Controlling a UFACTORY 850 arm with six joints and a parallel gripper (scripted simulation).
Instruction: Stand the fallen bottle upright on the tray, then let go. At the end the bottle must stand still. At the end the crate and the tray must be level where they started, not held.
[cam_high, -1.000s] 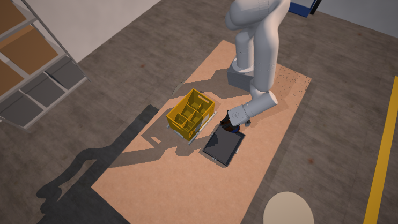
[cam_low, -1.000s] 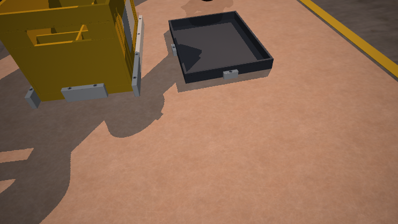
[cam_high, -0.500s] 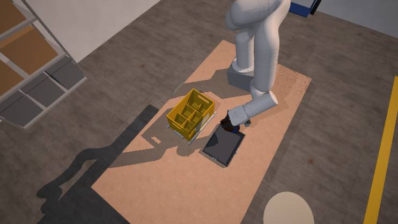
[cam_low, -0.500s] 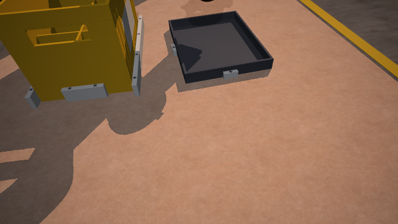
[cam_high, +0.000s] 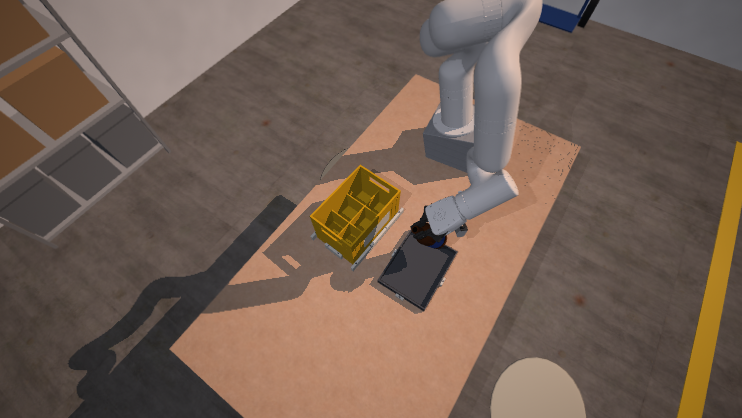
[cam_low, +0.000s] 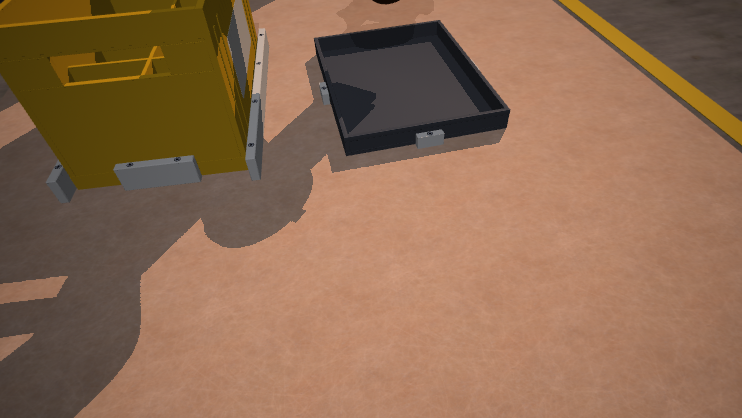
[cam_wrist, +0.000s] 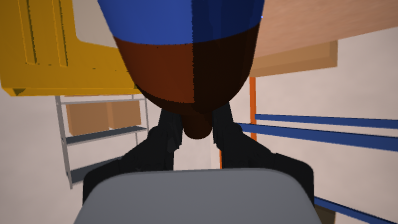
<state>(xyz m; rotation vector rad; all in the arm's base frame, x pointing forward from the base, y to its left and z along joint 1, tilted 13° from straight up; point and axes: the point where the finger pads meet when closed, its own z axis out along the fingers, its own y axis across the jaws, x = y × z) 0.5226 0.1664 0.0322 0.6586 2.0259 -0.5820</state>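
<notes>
Now: the brown bottle 2 cm behind my hand, 2 cm to the left of it and 5 cm below it. Also, from my hand: dark tray (3 cm ahead, 4 cm to the left, 20 cm below); yellow crate (3 cm ahead, 24 cm to the right, 12 cm below).
</notes>
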